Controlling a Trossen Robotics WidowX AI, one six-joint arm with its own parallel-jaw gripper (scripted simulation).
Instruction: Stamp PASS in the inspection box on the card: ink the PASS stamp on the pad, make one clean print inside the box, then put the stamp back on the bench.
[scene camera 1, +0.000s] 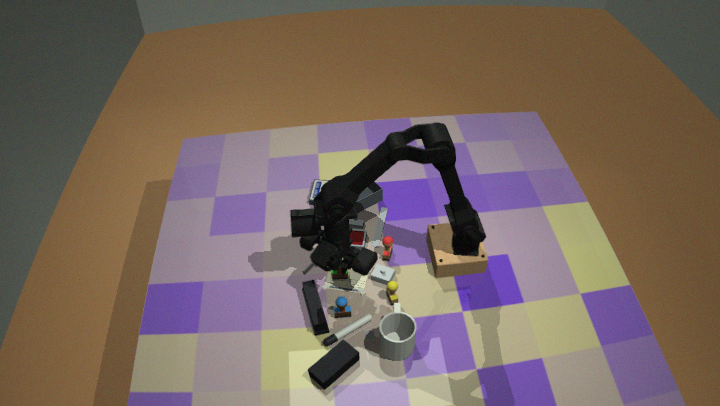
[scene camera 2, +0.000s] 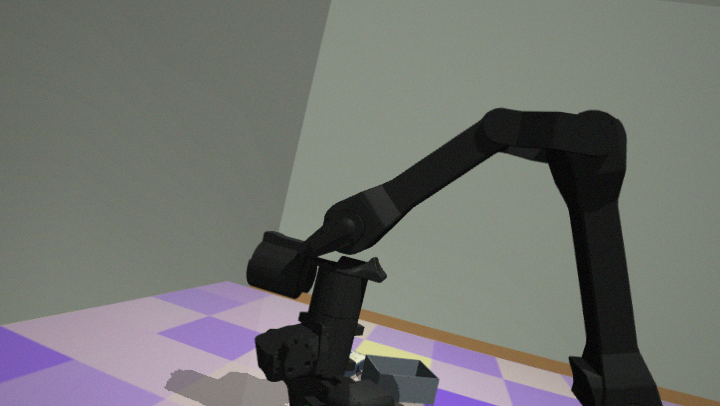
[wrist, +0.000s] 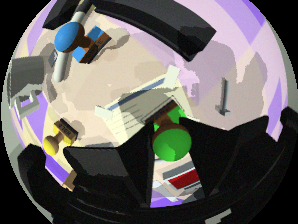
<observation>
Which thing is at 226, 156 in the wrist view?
My gripper.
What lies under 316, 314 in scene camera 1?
A long black bar.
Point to a mug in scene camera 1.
397, 330
</observation>
